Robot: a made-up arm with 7 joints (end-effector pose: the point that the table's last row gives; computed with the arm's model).
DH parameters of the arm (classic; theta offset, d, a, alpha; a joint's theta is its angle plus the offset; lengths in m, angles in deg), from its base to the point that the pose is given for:
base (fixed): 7.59 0 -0.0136 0
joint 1: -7.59 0.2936 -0.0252 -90
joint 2: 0 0.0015 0.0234 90
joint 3: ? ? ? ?
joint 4: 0 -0.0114 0.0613 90
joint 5: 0 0.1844 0.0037 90
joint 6: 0 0.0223 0.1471 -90
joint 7: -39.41 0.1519 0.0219 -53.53
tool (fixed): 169.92 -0.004 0 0
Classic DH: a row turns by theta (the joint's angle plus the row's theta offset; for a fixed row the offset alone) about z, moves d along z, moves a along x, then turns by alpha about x.
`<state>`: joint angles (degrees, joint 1 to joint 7).
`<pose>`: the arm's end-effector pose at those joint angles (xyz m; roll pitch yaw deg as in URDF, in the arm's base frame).
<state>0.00 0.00 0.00 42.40 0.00 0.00 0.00</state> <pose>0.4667 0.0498 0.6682 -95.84 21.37 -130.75</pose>
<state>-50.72 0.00 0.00 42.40 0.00 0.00 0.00</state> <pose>0.3305 -0.3408 0.6682 -95.84 21.37 178.53</pose>
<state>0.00 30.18 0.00 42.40 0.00 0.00 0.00</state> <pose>0.5865 0.0498 0.3633 -118.22 0.54 -135.13</pose>
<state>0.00 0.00 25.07 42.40 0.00 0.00 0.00</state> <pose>0.4001 0.2493 0.6682 -95.84 21.37 -105.68</pose>
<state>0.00 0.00 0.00 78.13 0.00 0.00 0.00</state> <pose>0.4474 0.0498 0.9151 -60.20 40.61 -111.69</pose>
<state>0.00 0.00 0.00 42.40 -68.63 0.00 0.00</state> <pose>0.3623 0.1795 0.5729 -85.25 -22.10 -77.33</pose>
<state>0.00 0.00 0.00 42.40 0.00 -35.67 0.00</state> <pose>0.4260 0.0498 0.7969 -60.27 40.58 -111.74</pose>
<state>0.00 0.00 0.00 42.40 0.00 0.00 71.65</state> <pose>0.4707 0.0244 0.6718 -146.94 29.67 149.79</pose>
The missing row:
joint 3: 0 0.4681 0.0892 90
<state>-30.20 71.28 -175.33 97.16 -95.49 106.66 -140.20</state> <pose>0.4004 -0.0827 0.7858 153.77 -73.07 134.80</pose>
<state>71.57 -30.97 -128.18 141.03 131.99 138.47 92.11</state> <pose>0.0195 -0.3221 0.9976 134.21 25.63 -174.80</pose>
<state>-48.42 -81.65 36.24 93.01 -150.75 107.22 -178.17</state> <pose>-0.3492 0.5861 0.7394 100.27 -68.08 -59.88</pose>
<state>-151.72 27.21 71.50 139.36 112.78 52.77 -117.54</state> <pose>-0.2545 -0.4219 0.9903 24.79 11.77 -111.57</pose>
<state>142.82 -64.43 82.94 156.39 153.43 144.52 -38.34</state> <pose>0.5844 -0.3513 0.5545 -136.21 47.69 -114.79</pose>
